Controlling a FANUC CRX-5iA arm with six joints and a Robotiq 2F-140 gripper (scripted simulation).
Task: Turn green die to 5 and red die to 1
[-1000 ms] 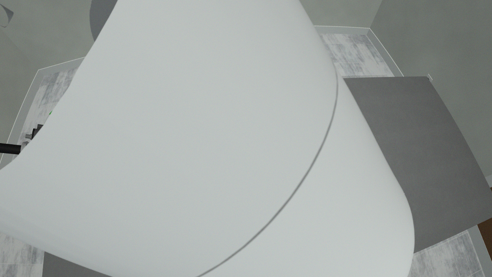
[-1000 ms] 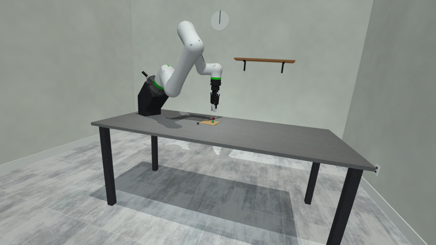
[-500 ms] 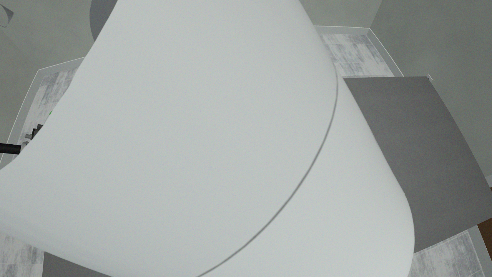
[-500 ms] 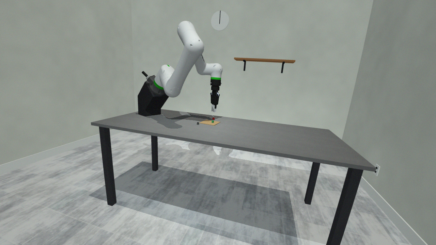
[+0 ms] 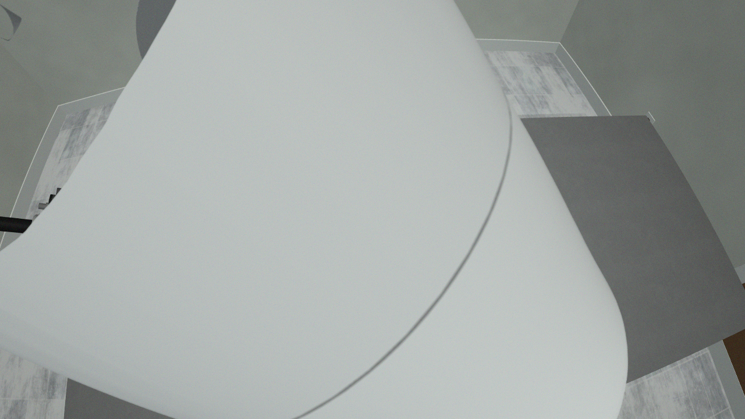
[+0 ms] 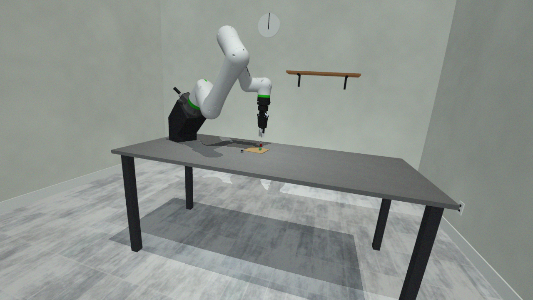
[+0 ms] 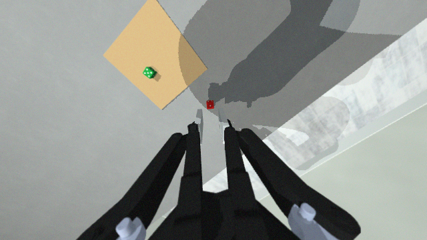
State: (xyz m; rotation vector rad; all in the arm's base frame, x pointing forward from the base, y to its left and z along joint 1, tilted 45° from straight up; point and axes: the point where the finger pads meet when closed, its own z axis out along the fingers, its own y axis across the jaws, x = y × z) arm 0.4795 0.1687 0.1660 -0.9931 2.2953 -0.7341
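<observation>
Now: hand 100 mm above the red die. Also, from my hand: green die (130 mm to the right, 100 mm below, 20 mm ahead); then tan mat (130 mm to the right, 110 mm below, 10 mm behind); then black die (230 mm to the right, 100 mm below, 90 mm behind).
</observation>
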